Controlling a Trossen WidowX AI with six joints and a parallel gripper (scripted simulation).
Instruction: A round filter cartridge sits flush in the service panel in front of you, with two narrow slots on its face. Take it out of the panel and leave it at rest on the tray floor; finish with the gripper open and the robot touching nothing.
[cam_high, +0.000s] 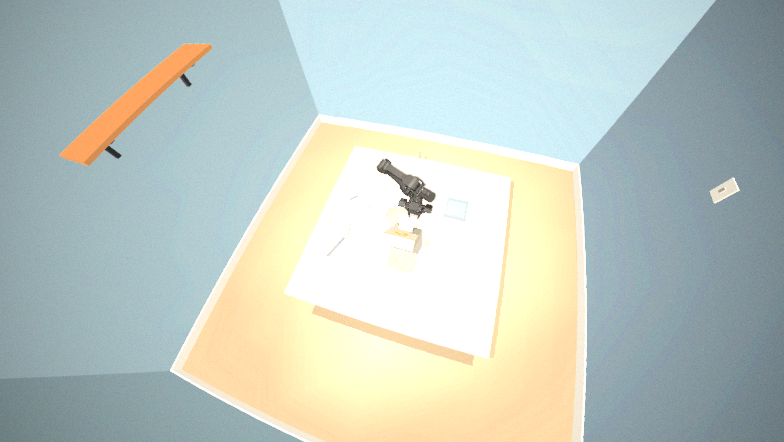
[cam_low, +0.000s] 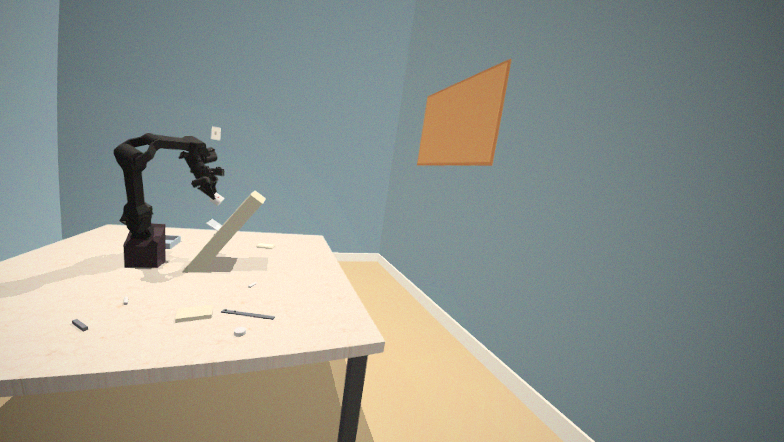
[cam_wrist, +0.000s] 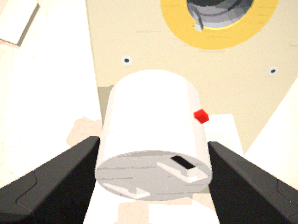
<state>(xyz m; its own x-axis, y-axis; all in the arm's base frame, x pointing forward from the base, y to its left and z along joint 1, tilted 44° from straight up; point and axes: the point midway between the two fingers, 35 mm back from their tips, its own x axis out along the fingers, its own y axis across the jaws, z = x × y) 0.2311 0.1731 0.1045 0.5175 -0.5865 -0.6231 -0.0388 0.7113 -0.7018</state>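
Right now my gripper tip is 310 mm past the tray, 230 mm to the right of it and 290 mm above it. From my gripper tip the other things lie so: white filter cartridge: right at my gripper tip; cream service panel: 70 mm ahead, 40 mm to the right, 120 mm below.
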